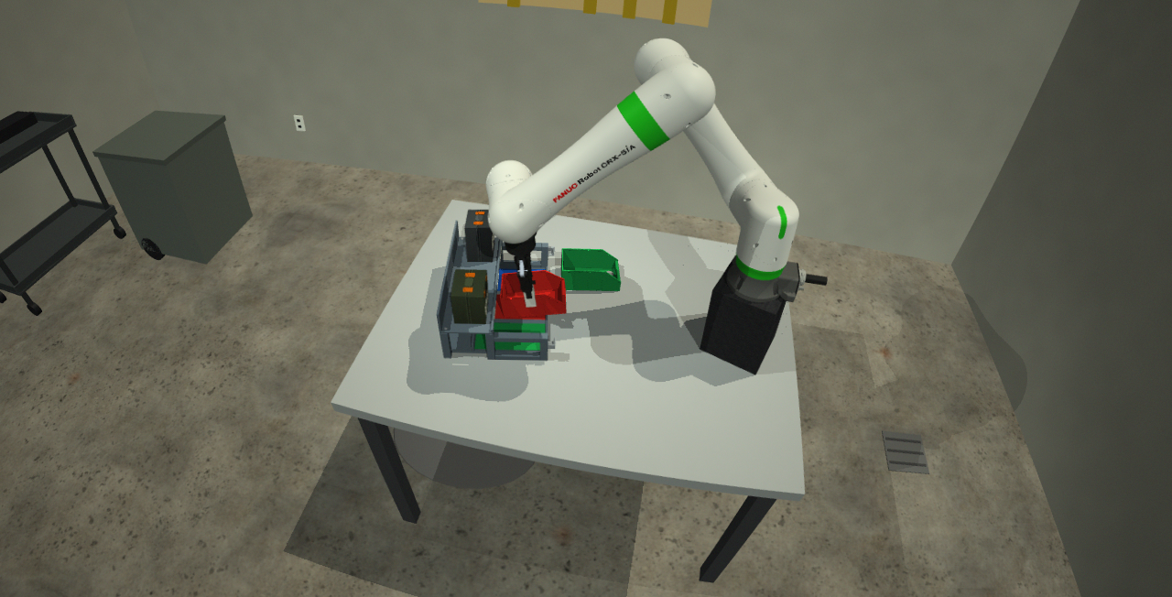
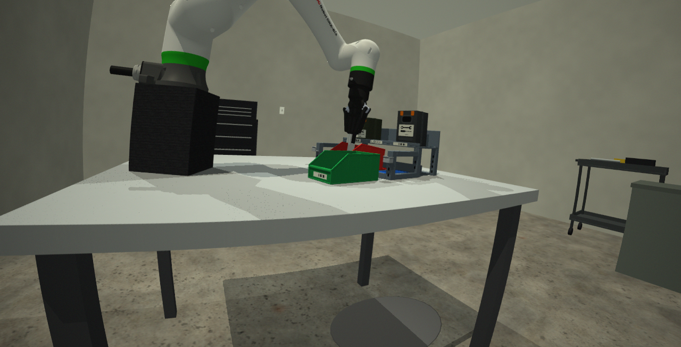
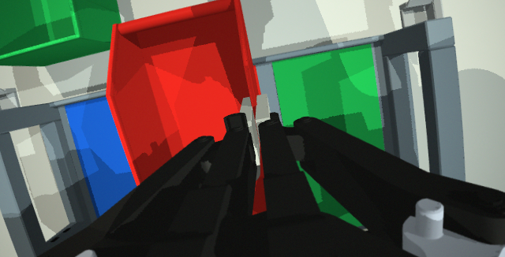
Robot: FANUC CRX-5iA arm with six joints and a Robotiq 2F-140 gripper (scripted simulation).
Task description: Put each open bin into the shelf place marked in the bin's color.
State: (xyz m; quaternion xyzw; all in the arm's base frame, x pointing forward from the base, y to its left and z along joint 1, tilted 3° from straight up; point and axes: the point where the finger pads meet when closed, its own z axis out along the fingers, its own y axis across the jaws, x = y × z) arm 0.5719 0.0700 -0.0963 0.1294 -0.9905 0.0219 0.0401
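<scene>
Now: the red bin 5 cm to the right of my hand and 4 cm below it. Also, from my hand: green bin (21 cm to the right, 12 cm behind, 6 cm below).
</scene>
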